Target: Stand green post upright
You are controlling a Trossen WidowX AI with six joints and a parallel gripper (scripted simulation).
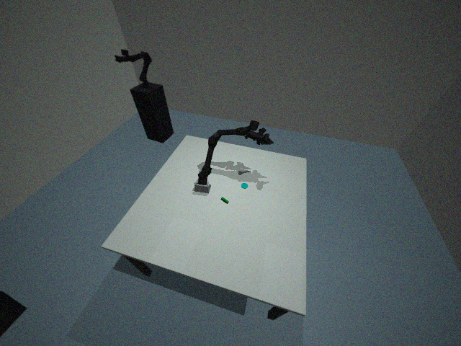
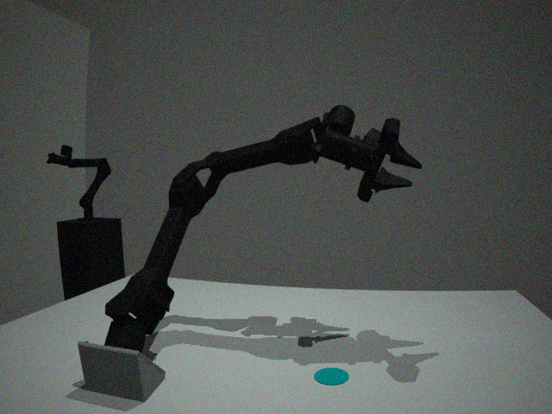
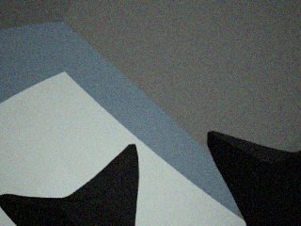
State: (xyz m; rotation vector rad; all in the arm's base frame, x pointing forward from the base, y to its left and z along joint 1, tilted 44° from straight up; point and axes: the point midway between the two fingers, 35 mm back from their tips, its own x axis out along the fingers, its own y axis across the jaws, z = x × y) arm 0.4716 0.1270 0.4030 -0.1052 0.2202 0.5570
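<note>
Right now the green post is 22 cm behind my gripper tip, 42 cm to the right of it and 33 cm below it. Also, from my gripper tip: cyan circle (13 cm behind, 22 cm to the right, 34 cm below).
</note>
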